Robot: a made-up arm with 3 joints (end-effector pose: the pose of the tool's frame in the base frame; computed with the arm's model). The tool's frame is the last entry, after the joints. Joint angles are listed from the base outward.
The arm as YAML. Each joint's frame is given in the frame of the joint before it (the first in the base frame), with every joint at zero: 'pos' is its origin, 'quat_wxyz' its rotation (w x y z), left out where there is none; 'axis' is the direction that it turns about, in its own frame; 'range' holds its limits. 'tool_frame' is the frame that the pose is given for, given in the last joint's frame.
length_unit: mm
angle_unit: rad
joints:
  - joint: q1
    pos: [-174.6, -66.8, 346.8]
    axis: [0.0, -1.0, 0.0]
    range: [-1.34, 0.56]
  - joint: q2
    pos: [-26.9, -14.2, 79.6]
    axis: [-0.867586, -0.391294, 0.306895]
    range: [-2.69, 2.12]
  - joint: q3
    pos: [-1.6, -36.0, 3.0]
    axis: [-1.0, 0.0, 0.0]
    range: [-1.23, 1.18]
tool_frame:
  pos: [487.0, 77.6, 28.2]
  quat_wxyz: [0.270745, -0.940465, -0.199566, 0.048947]
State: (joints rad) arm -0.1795 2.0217 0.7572
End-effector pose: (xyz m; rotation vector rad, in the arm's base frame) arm 0.1432 0.2629 0.3258 0.9662 0.6327 0.2571
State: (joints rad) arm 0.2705 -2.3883 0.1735
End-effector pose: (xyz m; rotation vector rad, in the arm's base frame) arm 0.1699 0.0671 0.1661 -0.5132 0.1824 0.2643
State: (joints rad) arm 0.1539 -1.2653 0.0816
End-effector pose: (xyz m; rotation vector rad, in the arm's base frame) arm 0.2460 -0.1126 0.2599 -1.4913 -0.0408 0.1556
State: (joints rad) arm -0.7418 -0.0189 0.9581
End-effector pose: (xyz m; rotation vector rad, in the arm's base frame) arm 0.1851 -0.0514 0.0609 2.4759 0.6149 -1.3973
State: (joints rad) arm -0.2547 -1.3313 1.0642
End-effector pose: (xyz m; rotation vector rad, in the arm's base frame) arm 0.1356 -0.0429 0.0598 -2.0968 -0.0590 1.0627
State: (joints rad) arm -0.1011 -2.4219 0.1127
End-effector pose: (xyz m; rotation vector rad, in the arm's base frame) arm 0.0757 0.0707 0.0509 -0.3816 0.5799 0.3244
